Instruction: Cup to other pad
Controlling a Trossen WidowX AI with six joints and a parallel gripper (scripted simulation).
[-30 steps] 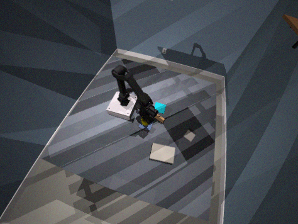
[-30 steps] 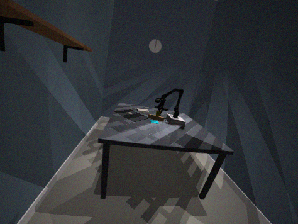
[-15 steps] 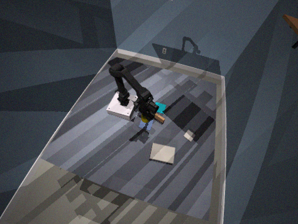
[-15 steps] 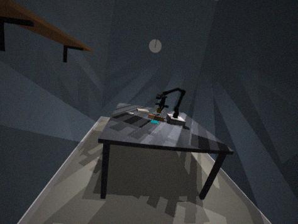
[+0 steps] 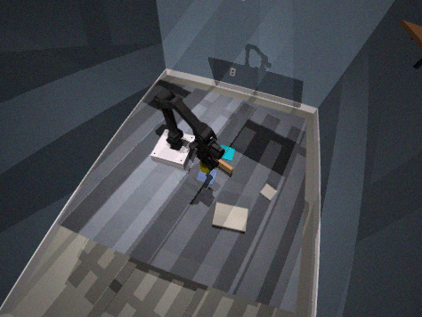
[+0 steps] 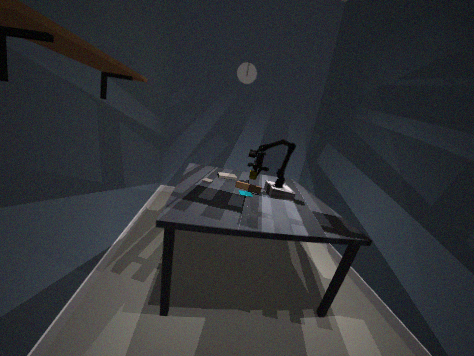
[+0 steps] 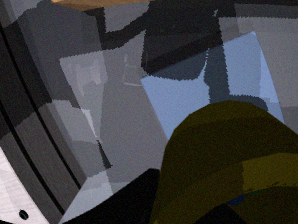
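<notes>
Now: the cyan pad 170 mm to the left of my gripper tip, 120 mm below it and 110 mm ahead of it. The rest, counted from my gripper tip: wooden block: 100 mm below, 80 mm to the left, 70 mm ahead; pale blue pad: 120 mm below, 30 mm ahead, 20 mm to the right; yellow cup: 20 mm to the right, 20 mm ahead.
</notes>
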